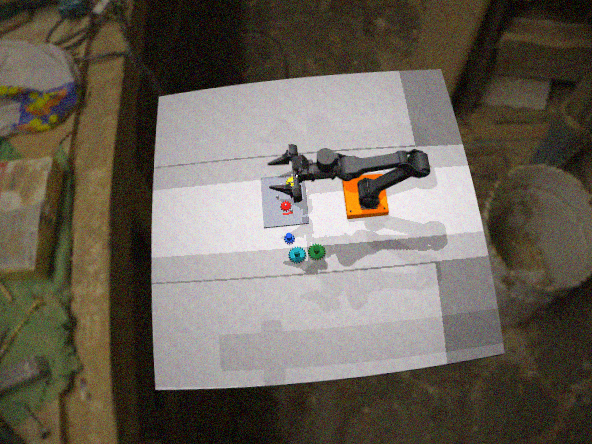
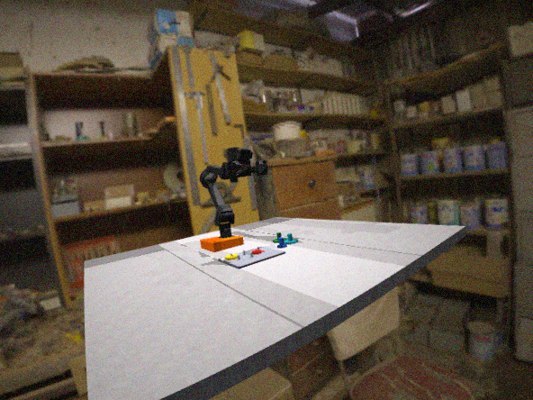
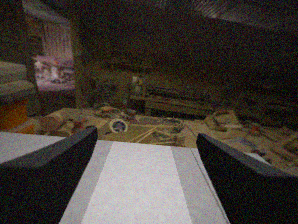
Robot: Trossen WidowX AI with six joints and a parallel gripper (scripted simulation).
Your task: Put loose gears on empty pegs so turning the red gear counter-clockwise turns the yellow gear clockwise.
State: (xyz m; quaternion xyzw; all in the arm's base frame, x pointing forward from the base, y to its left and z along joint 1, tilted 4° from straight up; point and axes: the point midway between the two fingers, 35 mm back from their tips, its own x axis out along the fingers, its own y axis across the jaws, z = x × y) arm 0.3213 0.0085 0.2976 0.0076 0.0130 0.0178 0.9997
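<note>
The green gear lies 140 mm behind my gripper tip, 150 mm to the left of it and 330 mm below it. From my gripper tip the other things lie so: yellow gear: 60 mm behind, 140 mm to the right, 330 mm below; red gear: 30 mm behind, 40 mm to the right, 330 mm below; blue gear: 40 mm behind, 90 mm to the left, 330 mm below.
</note>
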